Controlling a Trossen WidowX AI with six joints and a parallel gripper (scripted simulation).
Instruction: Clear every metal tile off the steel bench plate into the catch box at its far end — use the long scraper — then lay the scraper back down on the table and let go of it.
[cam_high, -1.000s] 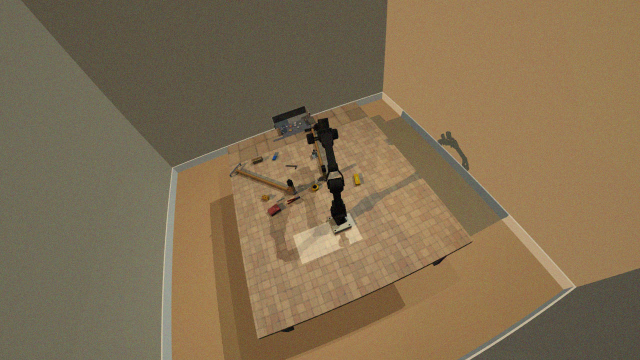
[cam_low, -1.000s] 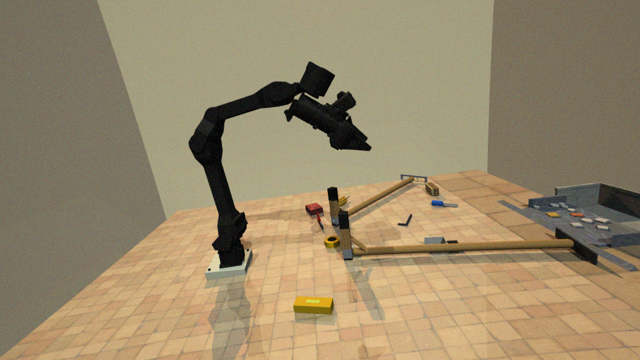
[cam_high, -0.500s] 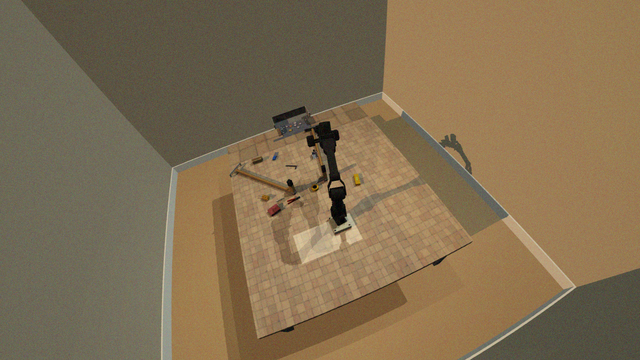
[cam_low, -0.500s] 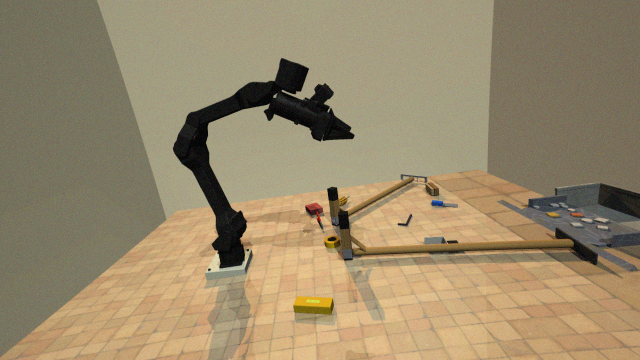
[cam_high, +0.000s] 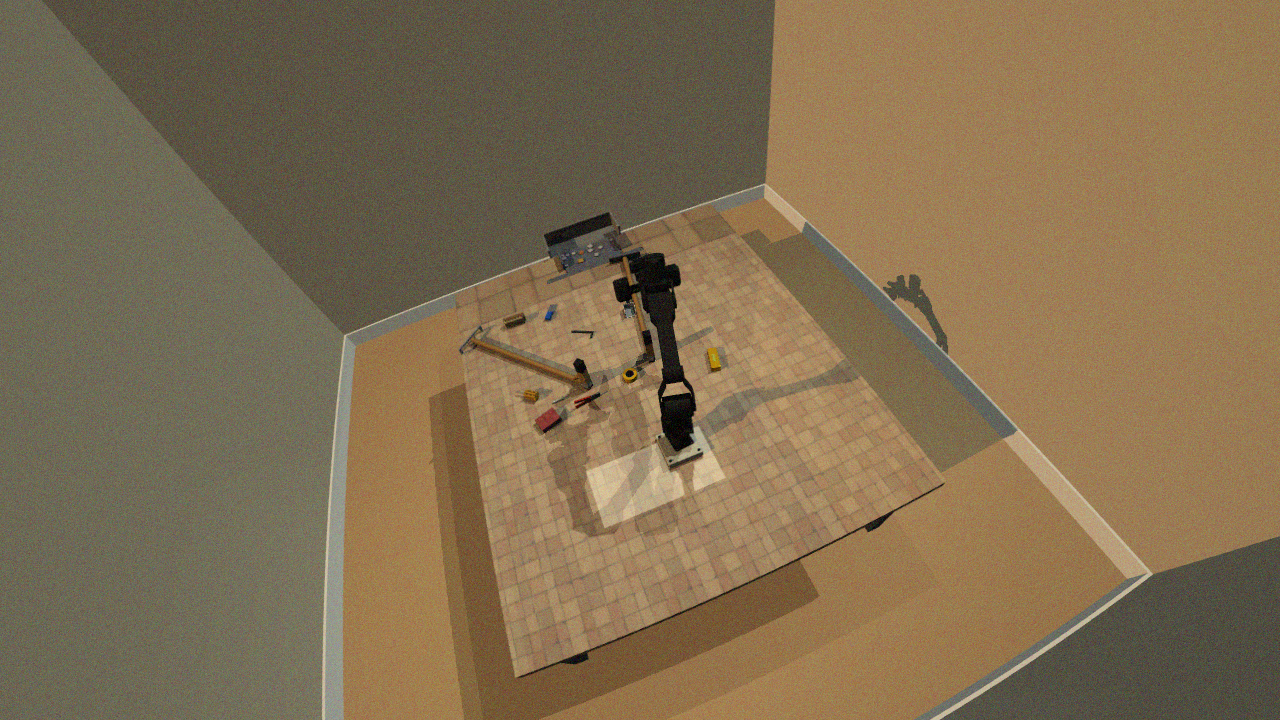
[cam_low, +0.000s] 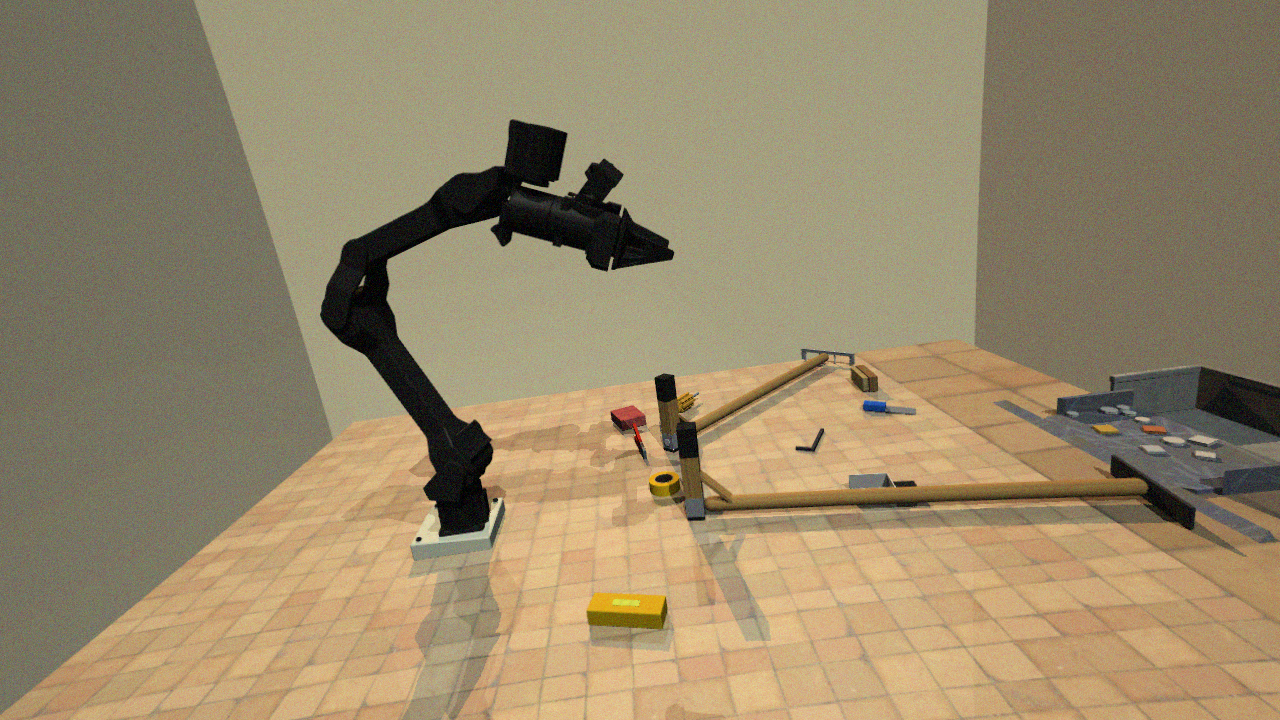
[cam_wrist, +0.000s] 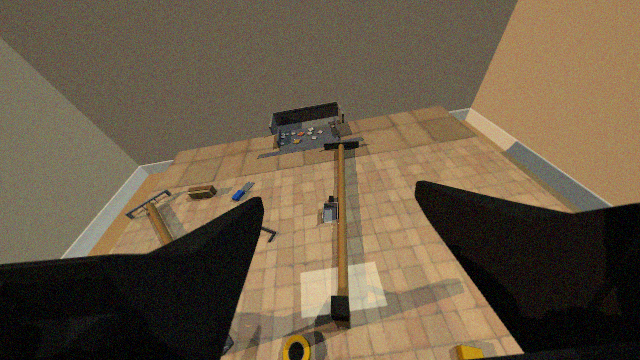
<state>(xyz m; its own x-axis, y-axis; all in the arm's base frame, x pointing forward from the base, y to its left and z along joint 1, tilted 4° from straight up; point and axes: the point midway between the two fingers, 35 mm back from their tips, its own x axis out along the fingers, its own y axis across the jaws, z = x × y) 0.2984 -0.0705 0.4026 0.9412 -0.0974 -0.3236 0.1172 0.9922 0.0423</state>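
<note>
The small grey box lies 39 cm below my gripper tip, 27 cm ahead of it and 2 cm to the right of it. Round my gripper tip: red screwdriver (38 cm below, 28 cm to the left, 5 cm behind); then yellow tape roll (39 cm below, 12 cm to the left, 4 cm behind); then yellow block (38 cm below, 16 cm to the right, 13 cm behind).
</note>
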